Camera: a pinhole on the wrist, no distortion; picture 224 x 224 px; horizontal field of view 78.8 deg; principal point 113.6 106.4 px. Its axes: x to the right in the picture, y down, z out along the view. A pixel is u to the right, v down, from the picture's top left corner.
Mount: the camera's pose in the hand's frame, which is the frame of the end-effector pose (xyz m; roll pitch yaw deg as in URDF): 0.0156 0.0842 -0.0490 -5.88 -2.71 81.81
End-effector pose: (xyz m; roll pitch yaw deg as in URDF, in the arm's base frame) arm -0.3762 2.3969 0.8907 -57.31 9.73 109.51
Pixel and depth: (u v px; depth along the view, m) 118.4 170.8 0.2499
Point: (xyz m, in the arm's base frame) -0.5364 2.2108 0.9272
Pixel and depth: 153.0 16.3 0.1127
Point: -0.5094 2.4263 0.8308
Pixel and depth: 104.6 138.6 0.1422
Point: -0.4725 2.3243 0.8811
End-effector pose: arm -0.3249 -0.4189 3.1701 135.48 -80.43 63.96
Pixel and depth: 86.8 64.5 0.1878
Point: -0.1772 -0.3970 3.2033
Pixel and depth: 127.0 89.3 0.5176
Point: 0.1591 -0.3620 3.1568
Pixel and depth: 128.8 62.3 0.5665
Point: 0.2226 -0.3190 3.2601
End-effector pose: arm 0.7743 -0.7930 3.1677 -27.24 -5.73 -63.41
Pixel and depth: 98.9 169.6 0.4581
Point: 0.8465 -0.4435 3.4572
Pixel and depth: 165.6 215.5 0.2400
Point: 0.9149 -0.5081 3.2143
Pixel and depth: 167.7 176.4 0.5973
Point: 1.1077 -0.2390 3.4431
